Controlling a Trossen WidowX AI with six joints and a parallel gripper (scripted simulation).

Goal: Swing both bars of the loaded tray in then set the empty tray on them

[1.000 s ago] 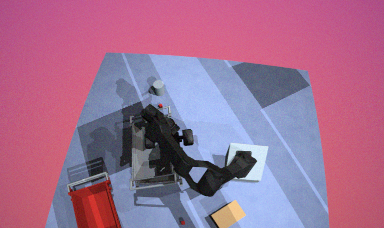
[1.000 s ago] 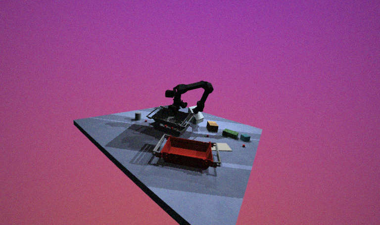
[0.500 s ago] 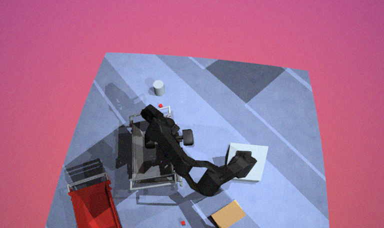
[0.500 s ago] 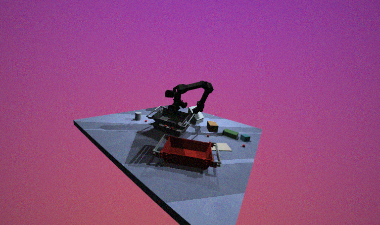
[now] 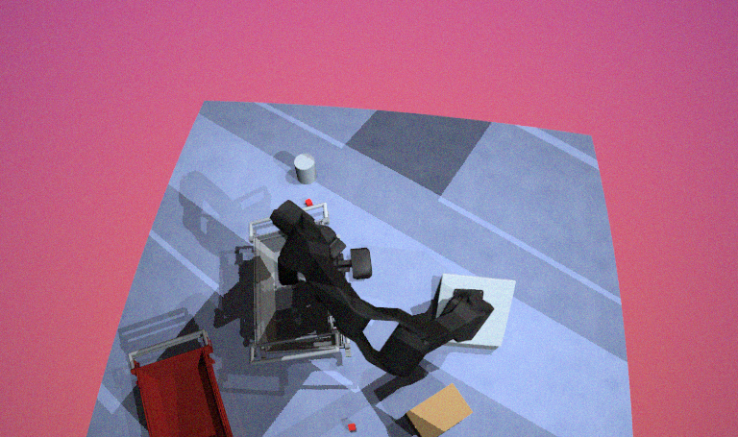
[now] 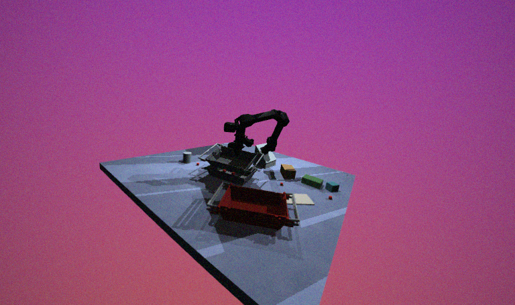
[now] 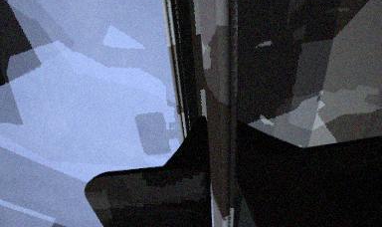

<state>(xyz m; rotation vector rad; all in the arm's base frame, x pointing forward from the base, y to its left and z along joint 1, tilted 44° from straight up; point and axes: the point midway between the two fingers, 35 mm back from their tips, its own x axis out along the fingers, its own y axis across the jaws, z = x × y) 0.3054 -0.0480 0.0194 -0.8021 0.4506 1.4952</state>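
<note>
Right now the grey tray is 8 cm ahead of my gripper tip, 2 cm to the left of it and 1 cm above it. Also, from my gripper tip: green box 26 cm behind, 44 cm to the left, 10 cm below; tan box 27 cm behind, 26 cm to the left, 9 cm below; flat tan sheet 43 cm to the left, 12 cm below.
</note>
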